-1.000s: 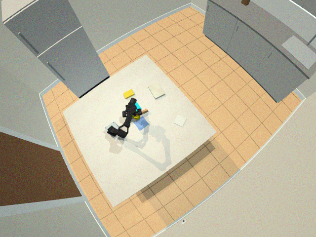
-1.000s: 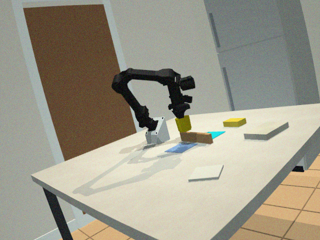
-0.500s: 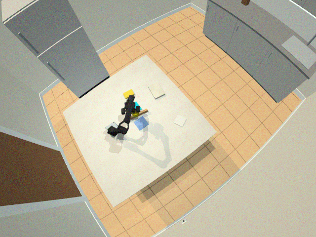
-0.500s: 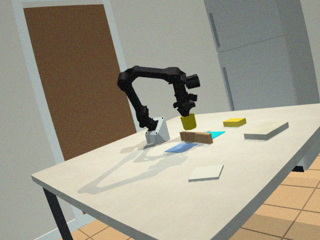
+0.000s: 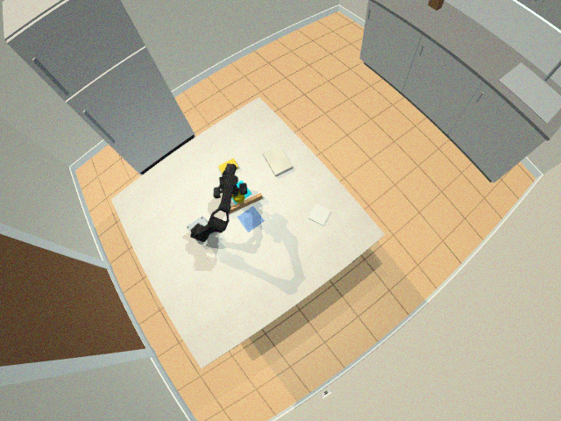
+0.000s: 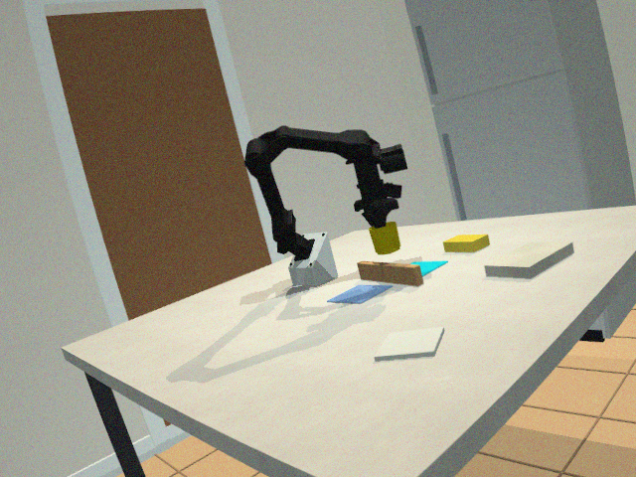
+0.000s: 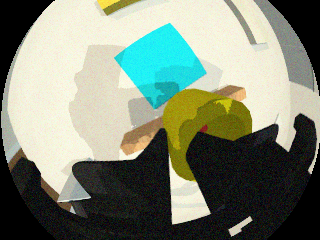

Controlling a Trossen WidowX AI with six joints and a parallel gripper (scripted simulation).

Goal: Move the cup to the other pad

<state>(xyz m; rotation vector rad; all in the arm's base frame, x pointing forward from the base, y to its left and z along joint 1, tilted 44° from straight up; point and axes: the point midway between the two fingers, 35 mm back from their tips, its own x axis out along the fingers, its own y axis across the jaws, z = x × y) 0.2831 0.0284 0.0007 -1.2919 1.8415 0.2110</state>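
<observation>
My gripper tip is 110 mm above the cyan pad, 50 mm to the right of it and 50 mm short of it. Round my gripper tip: yellow cup: 20 mm to the right, 20 mm ahead; wooden bar: 90 mm below, 40 mm to the right, 30 mm ahead; blue pad: 130 mm to the right, 110 mm below.
</observation>
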